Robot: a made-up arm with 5 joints.
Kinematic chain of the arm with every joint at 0, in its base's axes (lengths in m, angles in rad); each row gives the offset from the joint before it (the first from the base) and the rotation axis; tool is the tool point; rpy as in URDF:
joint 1: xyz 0.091 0 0.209 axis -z
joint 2: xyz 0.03 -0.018 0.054 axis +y
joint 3: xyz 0.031 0 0.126 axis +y
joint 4: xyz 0.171 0 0.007 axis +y
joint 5: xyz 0.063 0.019 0 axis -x
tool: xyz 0 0 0 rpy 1.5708 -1.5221 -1.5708
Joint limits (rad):
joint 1: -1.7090..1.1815
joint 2: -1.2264..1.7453
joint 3: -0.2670..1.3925
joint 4: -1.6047..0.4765
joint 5: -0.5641..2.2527
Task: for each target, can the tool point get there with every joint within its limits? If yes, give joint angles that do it. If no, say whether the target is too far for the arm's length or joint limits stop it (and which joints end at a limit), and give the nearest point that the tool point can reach.
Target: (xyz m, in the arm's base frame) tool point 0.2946 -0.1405 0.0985
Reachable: yes | joints 0.6080 0.9632 0.3044 -0.3529 1.6569
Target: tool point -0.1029 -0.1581 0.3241
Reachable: no: joint limits stop it (at a limit: joint 2, joint 3, joint 4) | nearest point 0.0303 -0.0495 0.2316 | short by 0.195 m
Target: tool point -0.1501 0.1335 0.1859
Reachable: no: joint limits stop it (at a limit: joint 2) | nearest point 0.0166 0.0412 0.1970 | short by 0.191 m
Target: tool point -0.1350 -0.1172 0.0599
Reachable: no: joint limits stop it (at a limit: joint 2) | nearest point 0.0283 -0.0325 0.1286 | short by 0.196 m
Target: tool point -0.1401 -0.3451 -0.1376
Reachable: no: too far | nearest point 0.1646 -0.1769 -0.0187 | short by 0.368 m
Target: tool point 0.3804 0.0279 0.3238
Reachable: yes | joints -0.0926 0.2253 0.3448 -1.0906 1.3749
